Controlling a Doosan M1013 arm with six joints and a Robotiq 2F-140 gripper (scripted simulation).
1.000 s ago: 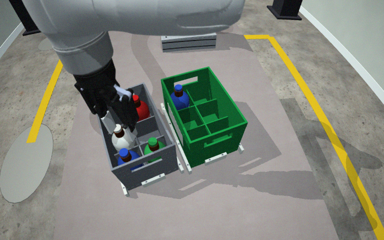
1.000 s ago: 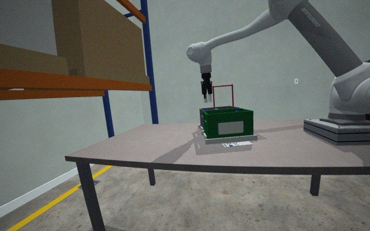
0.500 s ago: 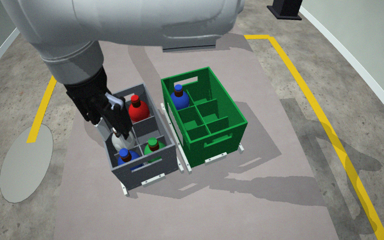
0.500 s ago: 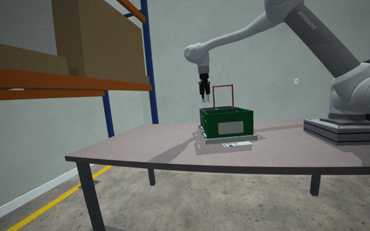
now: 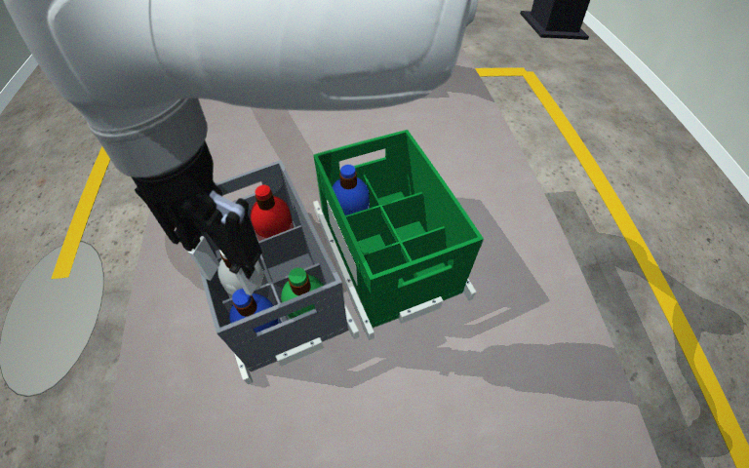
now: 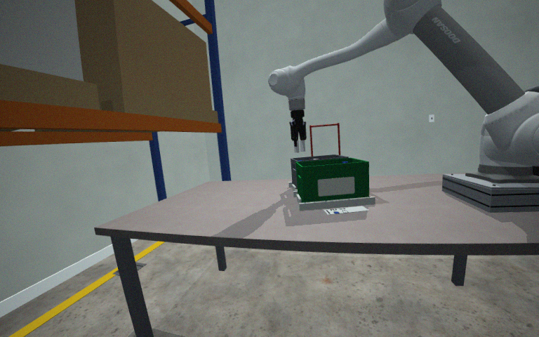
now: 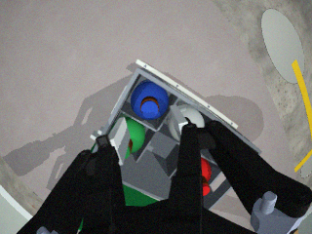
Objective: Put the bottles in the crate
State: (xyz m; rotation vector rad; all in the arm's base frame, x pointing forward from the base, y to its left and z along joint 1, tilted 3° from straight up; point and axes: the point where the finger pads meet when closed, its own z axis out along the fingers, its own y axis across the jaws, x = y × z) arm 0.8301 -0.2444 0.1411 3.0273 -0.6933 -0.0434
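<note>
Now: hand 15 cm above the green bottle, 8 cm to the right of it and 2 cm past it. From my hand the other things lie so: grey crate 16 cm below, 10 cm behind, 1 cm to the left; red-label bottle 20 cm behind, 15 cm below, 2 cm to the left; white-label bottle 15 cm below, 8 cm behind, 3 cm to the right.
</note>
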